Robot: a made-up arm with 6 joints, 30 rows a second.
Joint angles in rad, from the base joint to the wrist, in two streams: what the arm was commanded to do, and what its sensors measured. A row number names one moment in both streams.
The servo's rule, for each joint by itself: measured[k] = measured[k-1] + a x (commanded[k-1-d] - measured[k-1]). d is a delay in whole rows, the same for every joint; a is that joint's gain. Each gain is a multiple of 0.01, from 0.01 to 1. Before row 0 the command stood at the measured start. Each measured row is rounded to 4 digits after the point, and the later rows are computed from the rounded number. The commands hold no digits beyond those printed.
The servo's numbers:
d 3
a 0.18 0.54 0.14 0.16 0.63 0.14
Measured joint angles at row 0:
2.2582 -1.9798 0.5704 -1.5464 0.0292 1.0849
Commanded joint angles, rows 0 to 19:
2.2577 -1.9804 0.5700 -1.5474 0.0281 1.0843
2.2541 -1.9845 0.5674 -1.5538 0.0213 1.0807
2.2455 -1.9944 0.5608 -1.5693 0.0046 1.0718
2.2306 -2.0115 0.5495 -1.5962 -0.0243 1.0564
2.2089 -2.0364 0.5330 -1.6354 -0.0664 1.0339
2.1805 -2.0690 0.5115 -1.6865 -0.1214 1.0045
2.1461 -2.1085 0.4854 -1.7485 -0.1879 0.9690
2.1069 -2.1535 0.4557 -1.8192 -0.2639 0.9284
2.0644 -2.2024 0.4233 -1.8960 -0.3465 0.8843
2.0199 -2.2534 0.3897 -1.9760 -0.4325 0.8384
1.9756 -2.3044 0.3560 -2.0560 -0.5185 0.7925
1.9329 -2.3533 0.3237 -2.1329 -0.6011 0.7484
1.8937 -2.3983 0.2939 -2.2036 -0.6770 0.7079
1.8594 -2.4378 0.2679 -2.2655 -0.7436 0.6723
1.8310 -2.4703 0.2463 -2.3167 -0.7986 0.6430
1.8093 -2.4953 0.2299 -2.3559 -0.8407 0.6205
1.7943 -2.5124 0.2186 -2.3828 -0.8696 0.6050
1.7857 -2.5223 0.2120 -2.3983 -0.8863 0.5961
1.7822 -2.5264 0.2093 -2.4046 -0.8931 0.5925
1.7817 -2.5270 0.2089 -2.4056 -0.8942 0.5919
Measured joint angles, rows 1 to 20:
2.2582 -1.9798 0.5704 -1.5464 0.0292 1.0849
2.2582 -1.9798 0.5704 -1.5464 0.0292 1.0849
2.2582 -1.9798 0.5704 -1.5464 0.0292 1.0849
2.2581 -1.9801 0.5703 -1.5466 0.0285 1.0848
2.2574 -1.9825 0.5699 -1.5478 0.0240 1.0842
2.2553 -1.9889 0.5686 -1.5512 0.0118 1.0825
2.2509 -2.0011 0.5659 -1.5584 -0.0109 1.0788
2.2433 -2.0202 0.5613 -1.5707 -0.0459 1.0725
2.2320 -2.0466 0.5543 -1.5892 -0.0935 1.0630
2.2165 -2.0800 0.5447 -1.6147 -0.1530 1.0498
2.1968 -2.1197 0.5322 -1.6474 -0.2229 1.0328
2.1730 -2.1644 0.5170 -1.6872 -0.3008 1.0120
2.1454 -2.2125 0.4992 -1.7334 -0.3838 0.9877
2.1148 -2.2621 0.4792 -1.7850 -0.4687 0.9604
2.0821 -2.3113 0.4574 -1.8407 -0.5521 0.9307
2.0482 -2.3583 0.4345 -1.8988 -0.6308 0.8995
2.0142 -2.4012 0.4112 -1.9575 -0.7019 0.8677
1.9812 -2.4385 0.3881 -2.0150 -0.7628 0.8362
1.9503 -2.4692 0.3660 -2.0695 -0.8119 0.8060
1.9222 -2.4925 0.3454 -2.1196 -0.8483 0.7779

